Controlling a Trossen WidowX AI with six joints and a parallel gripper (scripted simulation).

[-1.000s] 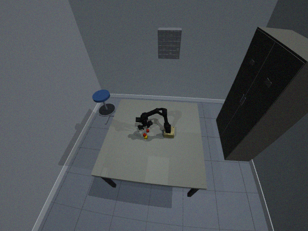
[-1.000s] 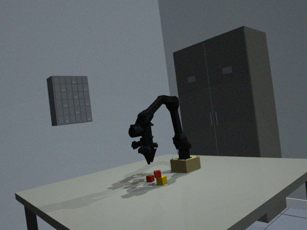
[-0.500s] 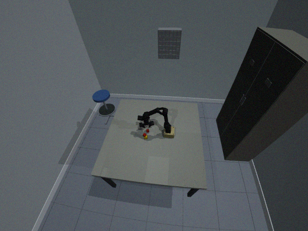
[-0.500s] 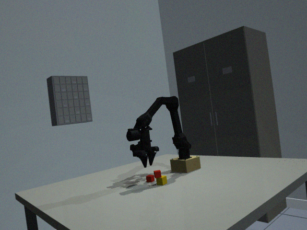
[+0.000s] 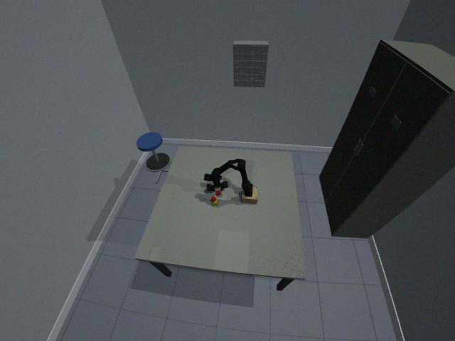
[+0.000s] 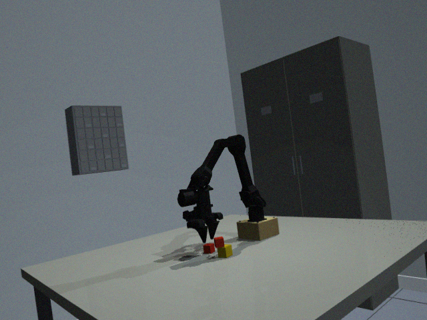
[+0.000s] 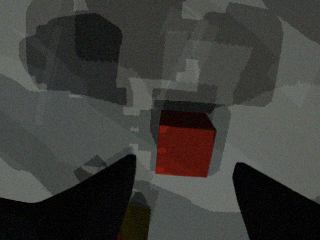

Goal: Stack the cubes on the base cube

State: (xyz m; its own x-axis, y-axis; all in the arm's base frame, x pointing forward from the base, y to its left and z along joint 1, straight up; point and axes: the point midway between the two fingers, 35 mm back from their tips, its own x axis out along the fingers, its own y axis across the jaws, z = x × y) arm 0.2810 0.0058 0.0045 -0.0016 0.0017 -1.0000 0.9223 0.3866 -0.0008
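Right now the yellow cube is 100 mm to the left of my gripper tip and 30 mm below it.
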